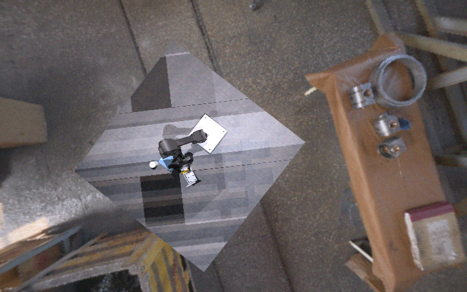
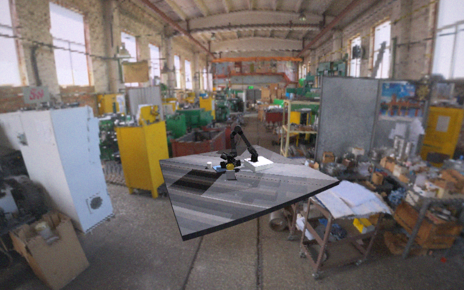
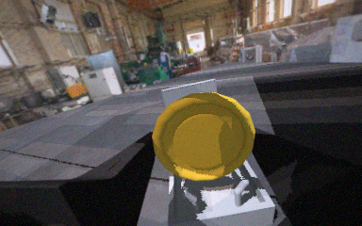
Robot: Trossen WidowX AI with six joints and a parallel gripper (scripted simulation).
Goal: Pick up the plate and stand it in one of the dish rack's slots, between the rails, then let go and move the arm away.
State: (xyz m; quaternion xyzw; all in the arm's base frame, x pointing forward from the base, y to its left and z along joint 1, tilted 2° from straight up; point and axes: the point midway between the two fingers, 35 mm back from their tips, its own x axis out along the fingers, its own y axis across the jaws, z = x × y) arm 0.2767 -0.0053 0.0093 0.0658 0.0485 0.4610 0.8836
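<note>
Right now my gripper tip is 1 cm to the left of the yellow plate. The rest, counted from my gripper tip: dish rack (4 cm below, 3 cm to the left, 2 cm ahead); blue spoon (20 cm to the right, 13 cm behind, 6 cm below).
</note>
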